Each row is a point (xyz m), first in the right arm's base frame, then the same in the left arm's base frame.
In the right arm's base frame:
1: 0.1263 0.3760 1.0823
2: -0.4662 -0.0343 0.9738
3: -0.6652 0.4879 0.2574
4: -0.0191 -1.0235 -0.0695
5: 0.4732 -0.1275 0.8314
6: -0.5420 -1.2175 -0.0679
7: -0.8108 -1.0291 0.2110
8: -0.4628 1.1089 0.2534
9: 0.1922 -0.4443 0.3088
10: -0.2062 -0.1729 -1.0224
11: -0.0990 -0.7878 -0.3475
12: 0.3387 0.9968 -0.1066
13: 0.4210 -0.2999 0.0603
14: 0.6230 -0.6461 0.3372
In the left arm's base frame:
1: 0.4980 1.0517 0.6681
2: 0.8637 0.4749 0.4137
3: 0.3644 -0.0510 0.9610
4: -0.0384 -0.0615 -0.6658
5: 0.1731 1.0506 0.0926
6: 0.3292 -0.4766 -0.7263
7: 0.6784 -0.4556 -0.4751
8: 0.1274 0.2038 1.5137
9: 0.0133 0.4446 -0.1516
10: -0.7785 -0.6769 0.1945
11: -0.2361 -0.2617 -0.4207
12: -0.6355 0.5318 1.2057
13: -0.3438 0.4732 -0.0701
14: -0.2062 0.7424 -0.4521

